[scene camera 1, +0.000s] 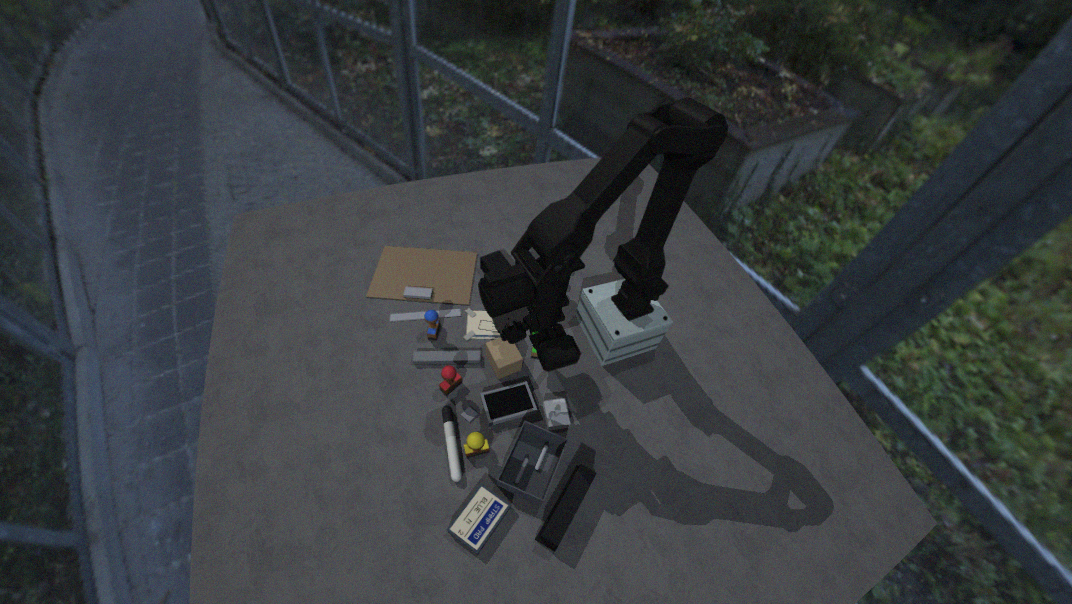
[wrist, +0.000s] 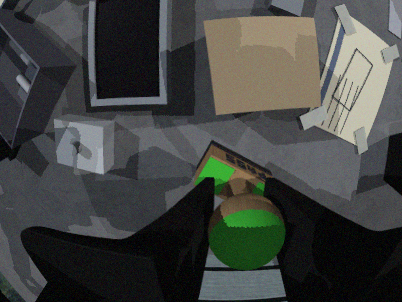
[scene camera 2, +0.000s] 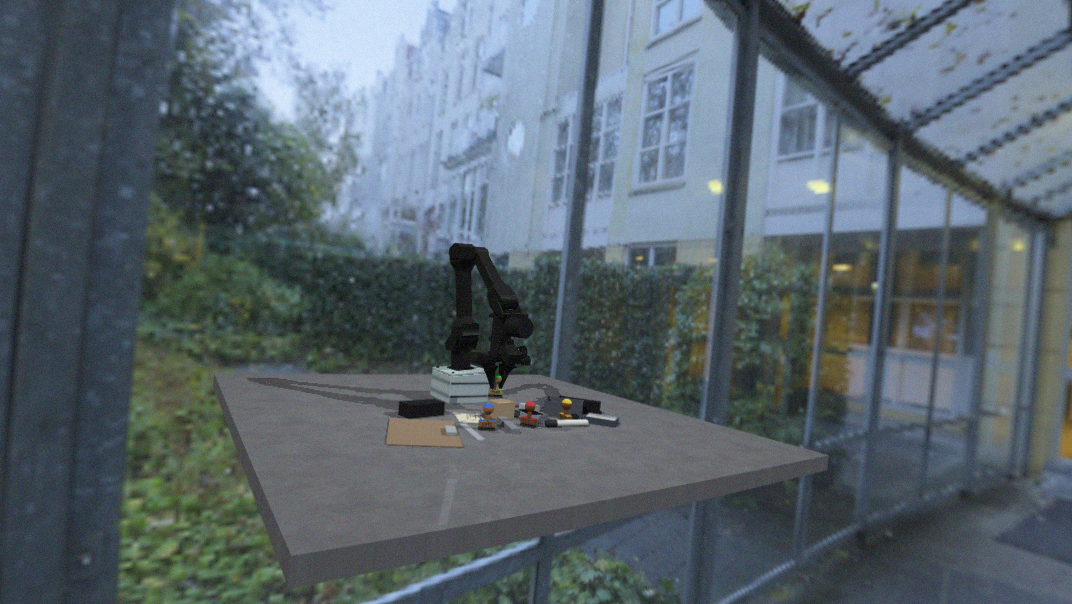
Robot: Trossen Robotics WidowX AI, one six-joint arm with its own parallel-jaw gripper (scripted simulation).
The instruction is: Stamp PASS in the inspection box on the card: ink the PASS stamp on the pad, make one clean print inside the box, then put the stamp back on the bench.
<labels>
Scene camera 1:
my gripper
tan box
cardboard sheet
white marker
</labels>
